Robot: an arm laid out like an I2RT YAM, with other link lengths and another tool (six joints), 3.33 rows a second.
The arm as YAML. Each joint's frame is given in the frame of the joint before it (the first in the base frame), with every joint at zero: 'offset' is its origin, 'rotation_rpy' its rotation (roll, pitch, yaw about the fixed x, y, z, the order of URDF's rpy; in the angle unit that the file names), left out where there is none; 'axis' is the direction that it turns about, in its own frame. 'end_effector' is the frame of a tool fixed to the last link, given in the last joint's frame.
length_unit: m
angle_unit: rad
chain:
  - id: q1
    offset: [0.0, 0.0, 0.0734]
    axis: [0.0, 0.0, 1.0]
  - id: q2
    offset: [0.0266, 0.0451, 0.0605]
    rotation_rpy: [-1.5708, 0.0, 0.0]
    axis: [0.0, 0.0, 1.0]
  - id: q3
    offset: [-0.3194, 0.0, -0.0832]
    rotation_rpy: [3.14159, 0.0, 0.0]
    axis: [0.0, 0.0, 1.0]
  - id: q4
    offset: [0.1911, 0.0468, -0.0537]
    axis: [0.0, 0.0, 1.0]
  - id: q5
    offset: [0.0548, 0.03, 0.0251]
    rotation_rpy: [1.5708, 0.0, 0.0]
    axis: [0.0, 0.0, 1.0]
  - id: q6
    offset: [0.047, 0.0, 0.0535]
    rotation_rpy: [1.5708, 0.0, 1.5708]
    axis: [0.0, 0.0, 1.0]
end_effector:
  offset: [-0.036, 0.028, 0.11]
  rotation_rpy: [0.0, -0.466, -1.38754]
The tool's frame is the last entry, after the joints.
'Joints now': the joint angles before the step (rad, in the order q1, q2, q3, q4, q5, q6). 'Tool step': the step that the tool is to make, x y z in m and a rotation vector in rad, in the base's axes. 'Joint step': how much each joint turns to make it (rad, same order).
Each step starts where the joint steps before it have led.
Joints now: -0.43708, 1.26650, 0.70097, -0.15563, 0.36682, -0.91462
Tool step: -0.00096, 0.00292, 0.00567, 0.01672, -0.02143, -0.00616
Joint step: -0.00316, -0.02001, 0.02191, -0.03723, -0.01370, 0.02160
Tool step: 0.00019, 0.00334, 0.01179, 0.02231, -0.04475, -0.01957
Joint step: -0.00311, -0.02867, 0.04406, -0.05645, -0.01307, 0.04312
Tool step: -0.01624, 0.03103, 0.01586, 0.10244, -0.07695, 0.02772
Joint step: 0.01979, -0.12625, 0.05326, -0.18041, -0.08692, 0.09475
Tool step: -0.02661, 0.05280, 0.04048, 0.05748, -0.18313, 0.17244
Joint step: 0.10398, -0.24724, 0.10746, -0.21567, -0.12623, 0.05712
